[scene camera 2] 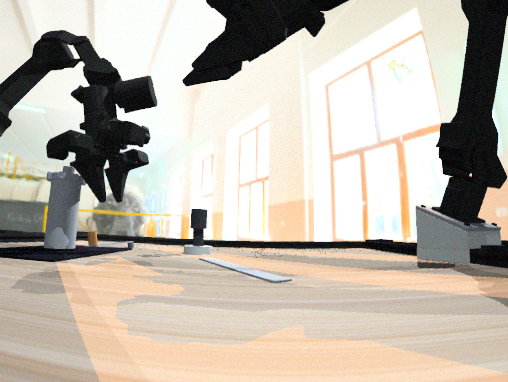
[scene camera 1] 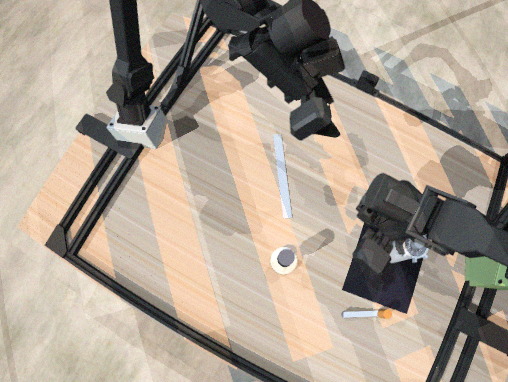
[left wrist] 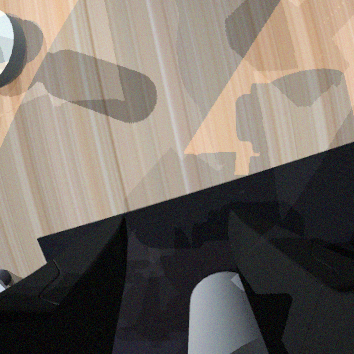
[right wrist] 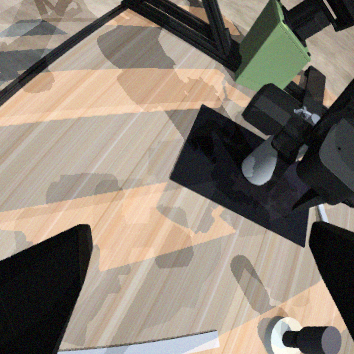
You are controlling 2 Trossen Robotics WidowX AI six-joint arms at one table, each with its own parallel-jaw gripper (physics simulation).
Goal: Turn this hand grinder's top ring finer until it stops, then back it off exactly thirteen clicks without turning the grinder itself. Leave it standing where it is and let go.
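Pixels of known places: left gripper, fingertip midpoint: (scene camera 2: 111,202) (scene camera 1: 367,232) (left wrist: 177,224) (right wrist: 279,199); right gripper, fingertip midpoint: (scene camera 2: 188,77) (scene camera 1: 334,118) (right wrist: 202,235); left arm's base, link origin: (right wrist: 292,26); right arm's base, link origin: (scene camera 2: 457,215) (scene camera 1: 134,116).
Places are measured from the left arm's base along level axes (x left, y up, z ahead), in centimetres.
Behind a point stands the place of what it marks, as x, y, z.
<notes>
The grey hand grinder (scene camera 1: 415,248) @[-0.3, 0.6, 24.6] (scene camera 2: 64,215) @[-3.4, -7.3, 25.4] (left wrist: 220,320) @[-1.7, -7.5, 26.6] (right wrist: 259,167) @[-2.8, -9.1, 26.1] stands upright on the dark mat (scene camera 1: 380,297) @[9.2, -13.1, 25.9] (left wrist: 160,225) @[-0.2, -13.1, 31.3] (right wrist: 200,150) @[-10.6, -13.1, 23.6]. Its notched top ring shows beside the left arm in scene camera 1, partly covered; the ring is out of frame in the left wrist view. My left gripper (scene camera 2: 111,198) @[-3.1, -4.5, 33.0] (left wrist: 177,224) @[-3.1, -4.5, 33.0] is partly open, with nothing between its fingertips. It points down close beside the grinder's top, and one finger overlaps the body's edge in the left wrist view. Contact cannot be made out. My right gripper (right wrist: 202,235) @[-19.1, 10.4, 44.5] is wide open, high above the table and away from the grinder.
A black knob on a round white base (scene camera 1: 286,258) @[4.5, -4.4, 48.7] (scene camera 2: 198,230) @[3.2, -8.7, 48.6] stands mid-table. A flat pale strip (scene camera 1: 282,175) @[-15.5, -13.2, 51.7] (scene camera 2: 245,270) @[-19.5, -13.2, 52.5] (right wrist: 150,346) @[-13.9, -13.2, 50.9] lies nearby. An orange-ended brush-like tool (scene camera 1: 365,314) @[13.3, -12.5, 29.1] lies beside the mat. Green (scene camera 1: 482,272) @[1.7, -6.3, 5.0] (right wrist: 272,50) @[-2.6, -3.7, 5.0] and white (scene camera 1: 137,132) @[-17.5, -4.4, 85.4] (scene camera 2: 442,240) @[-22.5, -10.2, 83.3] mounting blocks stand at the frame rails.
</notes>
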